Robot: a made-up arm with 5 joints.
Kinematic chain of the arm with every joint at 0, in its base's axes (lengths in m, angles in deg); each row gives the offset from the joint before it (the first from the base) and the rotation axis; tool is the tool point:
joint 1: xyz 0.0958 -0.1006 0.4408 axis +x
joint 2: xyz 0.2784 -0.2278 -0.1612 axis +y
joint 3: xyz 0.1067 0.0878 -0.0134 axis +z
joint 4: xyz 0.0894 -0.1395 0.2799 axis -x
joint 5: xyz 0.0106 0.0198 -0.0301 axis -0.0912 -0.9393 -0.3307
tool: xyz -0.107 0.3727 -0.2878
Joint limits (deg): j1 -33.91..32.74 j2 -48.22..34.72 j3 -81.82..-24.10 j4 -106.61..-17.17 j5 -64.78..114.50
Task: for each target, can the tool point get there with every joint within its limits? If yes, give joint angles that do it. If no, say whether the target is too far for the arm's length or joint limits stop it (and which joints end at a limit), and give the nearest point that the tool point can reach.
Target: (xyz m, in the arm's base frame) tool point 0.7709 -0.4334 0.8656
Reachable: yes | joints 6.72 -18.06 -35.16 -66.57 72.75
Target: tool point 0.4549 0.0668 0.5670
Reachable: yes | joints 16.44 -16.26 -30.40 -24.83 -20.86
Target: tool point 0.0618 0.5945 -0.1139
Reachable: no: joint limits stop it (at a limit: joint 1, joint 2, joint 3) | nearest point 0.1954 0.0877 0.3804 | short by 0.720 m
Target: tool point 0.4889 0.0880 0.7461
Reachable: yes | joints -8.44 -10.62 -71.96 -52.10 -42.24
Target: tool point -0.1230 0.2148 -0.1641
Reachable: no: joint limits stop it (at a limit: joint 1, joint 2, joint 3, joint 4) | nearest point 0.1058 0.0177 0.3558 | short by 0.601 m
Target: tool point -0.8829 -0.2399 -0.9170
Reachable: no: too far | nearest point -0.2075 -0.3128 0.3236 | short by 1.414 m
